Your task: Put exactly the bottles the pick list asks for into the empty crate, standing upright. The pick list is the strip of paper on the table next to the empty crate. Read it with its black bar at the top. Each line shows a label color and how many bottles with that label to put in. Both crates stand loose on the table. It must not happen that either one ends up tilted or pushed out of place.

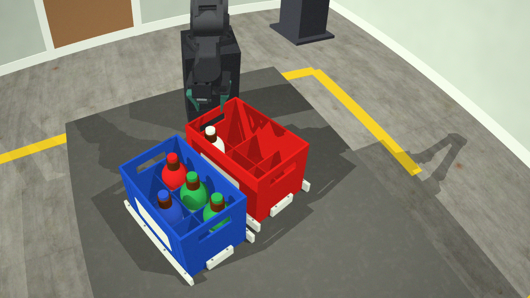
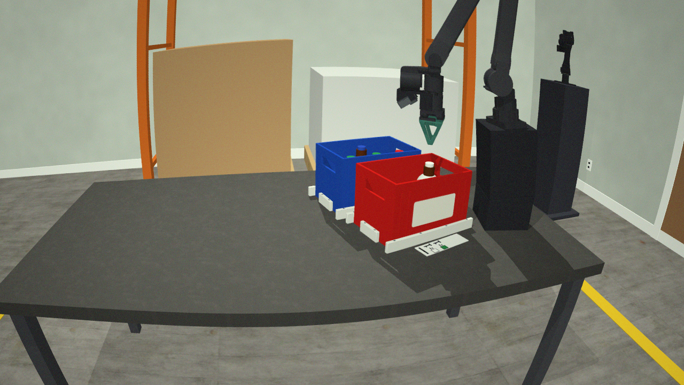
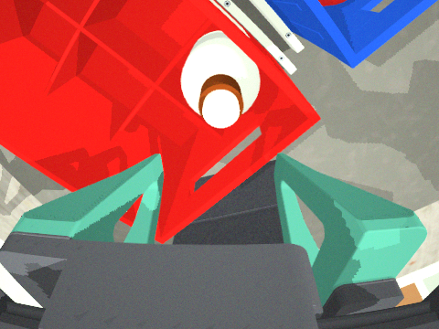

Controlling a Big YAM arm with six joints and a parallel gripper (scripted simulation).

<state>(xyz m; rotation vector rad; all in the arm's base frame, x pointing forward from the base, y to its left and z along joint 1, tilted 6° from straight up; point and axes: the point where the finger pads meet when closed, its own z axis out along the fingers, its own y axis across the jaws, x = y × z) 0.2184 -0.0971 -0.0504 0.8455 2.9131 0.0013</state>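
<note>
My gripper is now 130 mm short of the green bottle, 110 mm to the left of it and 150 mm above it. Round my hand: red bottle 50 mm ahead, 130 mm to the right, 150 mm below; white-label bottle 150 mm below; red crate 70 mm ahead, 60 mm to the left, 150 mm below.
</note>
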